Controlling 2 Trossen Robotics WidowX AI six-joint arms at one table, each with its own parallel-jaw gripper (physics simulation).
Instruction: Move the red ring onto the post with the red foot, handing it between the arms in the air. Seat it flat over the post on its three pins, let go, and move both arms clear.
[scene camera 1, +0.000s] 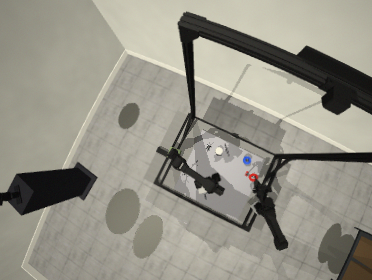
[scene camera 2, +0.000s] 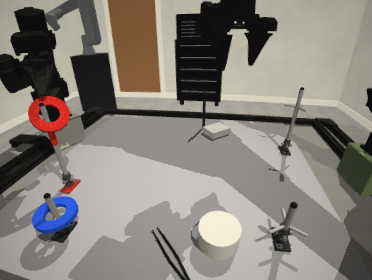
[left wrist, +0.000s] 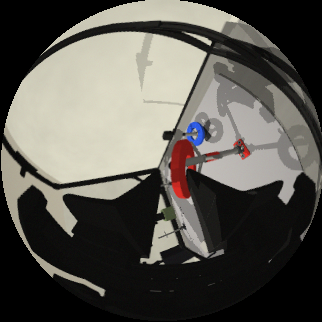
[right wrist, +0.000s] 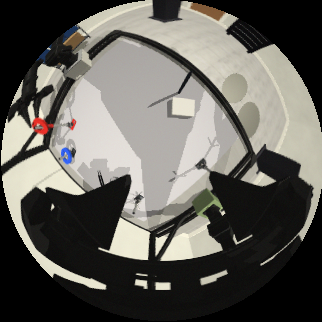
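Where they show: left gripper, fingertip midpoint: (scene camera 1: 255, 178) (scene camera 2: 44, 101) (left wrist: 172, 172) (right wrist: 33, 124); right gripper, fingertip midpoint: (scene camera 2: 237, 67) (right wrist: 170, 176); left arm's base, origin of the base link: (scene camera 1: 258, 206) (scene camera 2: 59, 116) (right wrist: 71, 60); right arm's base, origin of the base link: (scene camera 1: 173, 153) (left wrist: 162, 215) (right wrist: 211, 210).
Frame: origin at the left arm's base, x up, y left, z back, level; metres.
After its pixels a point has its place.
The red ring (scene camera 1: 249, 178) {y -0.064, x 0.095, z -0.278 m} (scene camera 2: 64, 115) {y -0.073, x 0.090, z -0.280 m} (left wrist: 181, 172) {y -0.096, x 0.118, z -0.246 m} (right wrist: 45, 129) {y -0.084, x 0.080, z -0.288 m} hangs tilted around the upper end of the post (scene camera 2: 59, 159) {y -0.106, x 0.003, z -0.271 m} (left wrist: 225, 153) {y -0.102, x 0.017, z -0.262 m} with the red foot (scene camera 2: 70, 186) {y -0.107, x -0.067, z -0.276 m} (left wrist: 242, 149) {y -0.102, x -0.062, z -0.261 m} (right wrist: 73, 124) {y -0.096, x -0.068, z -0.275 m}. The post's tip shows through the ring in scene camera 2. I cannot make out this post's pins. My left gripper (left wrist: 172, 172) {y -0.095, x 0.120, z -0.259 m} is partly open, its fingertips close behind the ring, with nothing gripped; whether a finger touches the ring is unclear. My right gripper (scene camera 2: 237, 67) {y 0.218, x 0.153, z -0.491 m} (right wrist: 170, 176) {y 0.218, x 0.153, z -0.491 m} is wide open and empty, high above the table's far side.
A blue ring (scene camera 2: 41, 222) (left wrist: 190, 134) sits around a short post near the red foot. A white cylinder (scene camera 2: 220, 235) {y -0.030, x -0.038, z -0.602 m}, a short pinned post (scene camera 2: 289, 220) {y 0.033, x -0.016, z -0.679 m}, a tall post (scene camera 2: 295, 120) {y 0.334, x 0.021, z -0.617 m} and a white block (scene camera 2: 216, 130) {y 0.297, x -0.053, z -0.407 m} stand on the table (scene camera 2: 150, 185) {y 0.011, x -0.073, z -0.408 m}.
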